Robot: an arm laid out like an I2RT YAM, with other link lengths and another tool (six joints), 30 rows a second.
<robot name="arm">
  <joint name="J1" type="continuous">
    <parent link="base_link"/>
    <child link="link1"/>
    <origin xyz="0 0 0.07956" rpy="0 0 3.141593"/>
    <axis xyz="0 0 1"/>
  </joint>
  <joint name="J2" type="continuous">
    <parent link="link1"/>
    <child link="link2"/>
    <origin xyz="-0.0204 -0.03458 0.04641" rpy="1.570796 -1.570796 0"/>
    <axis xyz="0 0 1"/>
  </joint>
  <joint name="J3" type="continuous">
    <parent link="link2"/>
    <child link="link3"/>
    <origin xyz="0 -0.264 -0.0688" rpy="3.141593 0 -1.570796"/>
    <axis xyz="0 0 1"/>
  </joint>
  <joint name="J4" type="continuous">
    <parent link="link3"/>
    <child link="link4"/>
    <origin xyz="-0.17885 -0.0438 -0.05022" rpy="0 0 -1.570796"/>
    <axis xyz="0 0 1"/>
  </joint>
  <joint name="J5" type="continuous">
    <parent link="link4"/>
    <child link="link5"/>
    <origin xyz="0.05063 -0.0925 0.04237" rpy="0 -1.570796 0"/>
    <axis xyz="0 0 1"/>
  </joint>
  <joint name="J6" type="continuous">
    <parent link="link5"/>
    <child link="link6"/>
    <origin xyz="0 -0.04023 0.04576" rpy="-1.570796 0 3.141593"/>
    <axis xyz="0 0 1"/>
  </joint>
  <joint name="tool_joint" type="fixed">
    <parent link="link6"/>
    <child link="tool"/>
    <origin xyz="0.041 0.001 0.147" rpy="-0.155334 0 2.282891"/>
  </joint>
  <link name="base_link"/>
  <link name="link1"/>
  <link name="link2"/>
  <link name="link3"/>
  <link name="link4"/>
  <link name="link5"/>
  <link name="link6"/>
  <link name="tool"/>
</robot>
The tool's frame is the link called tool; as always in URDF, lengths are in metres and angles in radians. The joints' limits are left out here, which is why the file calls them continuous.
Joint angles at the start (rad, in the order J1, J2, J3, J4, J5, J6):
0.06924 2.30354 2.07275 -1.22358 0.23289 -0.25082
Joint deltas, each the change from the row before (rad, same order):
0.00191 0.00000 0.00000 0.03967 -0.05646 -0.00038
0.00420 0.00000 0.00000 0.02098 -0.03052 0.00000
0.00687 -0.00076 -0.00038 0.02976 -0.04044 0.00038
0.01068 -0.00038 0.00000 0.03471 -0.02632 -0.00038
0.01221 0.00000 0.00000 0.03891 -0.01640 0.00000
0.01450 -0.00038 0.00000 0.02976 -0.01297 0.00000
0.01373 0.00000 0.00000 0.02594 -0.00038 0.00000
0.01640 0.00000 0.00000 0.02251 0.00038 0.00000
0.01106 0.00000 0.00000 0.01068 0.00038 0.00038
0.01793 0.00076 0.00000 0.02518 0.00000 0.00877
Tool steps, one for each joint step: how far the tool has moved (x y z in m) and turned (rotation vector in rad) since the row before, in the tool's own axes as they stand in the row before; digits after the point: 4 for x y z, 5 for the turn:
0.0051 -0.0145 -0.0051 0.06824 0.00888 0.00729
0.0021 -0.0090 -0.0030 0.03746 0.00531 0.00010
0.0029 -0.0126 -0.0044 0.05107 0.00925 -0.00112
0.0045 -0.0126 -0.0038 0.04167 0.02031 -0.00442
0.0060 -0.0122 -0.0031 0.03515 0.02788 -0.00475
0.0034 -0.0116 -0.0030 0.02914 0.02164 -0.00891
0.0036 -0.0089 -0.0017 0.01607 0.02322 -0.00822
0.0021 -0.0095 -0.0019 0.01502 0.02048 -0.01125
0.0003 -0.0059 -0.0012 0.00817 0.00978 -0.00799
0.0025 -0.0109 -0.0019 0.01731 0.02032 -0.00352

